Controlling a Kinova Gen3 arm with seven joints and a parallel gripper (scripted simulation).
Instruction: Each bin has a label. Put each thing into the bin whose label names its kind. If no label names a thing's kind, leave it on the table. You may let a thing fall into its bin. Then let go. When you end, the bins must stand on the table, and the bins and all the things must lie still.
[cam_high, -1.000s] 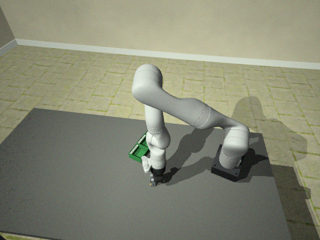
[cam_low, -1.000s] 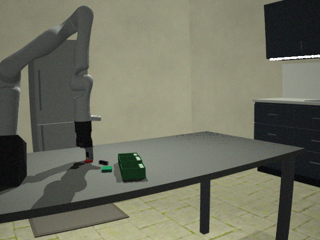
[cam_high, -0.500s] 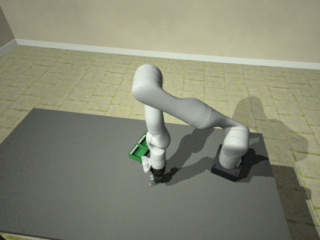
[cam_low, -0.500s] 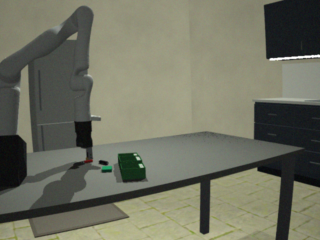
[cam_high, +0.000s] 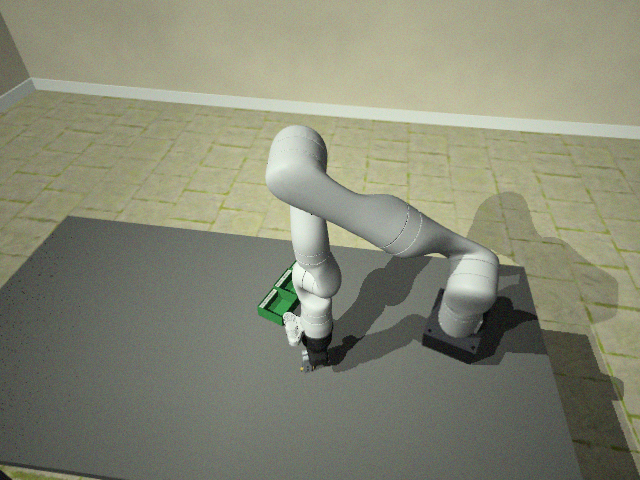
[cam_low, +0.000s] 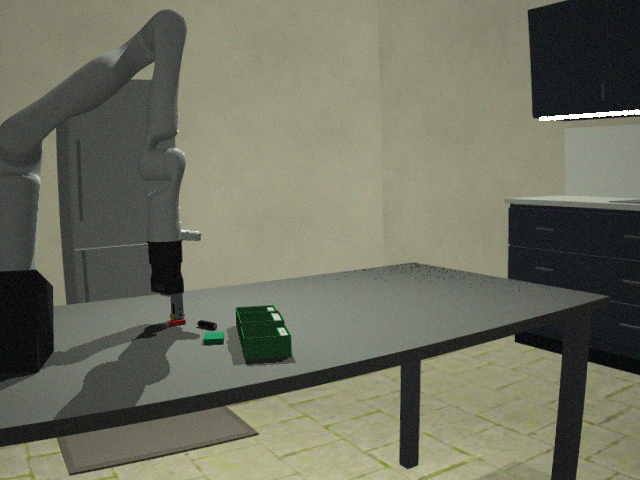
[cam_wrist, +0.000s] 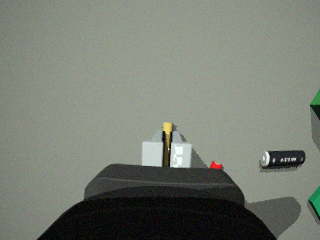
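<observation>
The red cylinder lies 2 cm behind my hand, 5 cm to the right of it and 2 cm below it. The rest, counted from my hand: green block: 2 cm ahead, 21 cm to the right, 2 cm below; black battery: 3 cm ahead, 11 cm to the right, 1 cm below; brass bolt: 1 cm behind, 1 cm below.
</observation>
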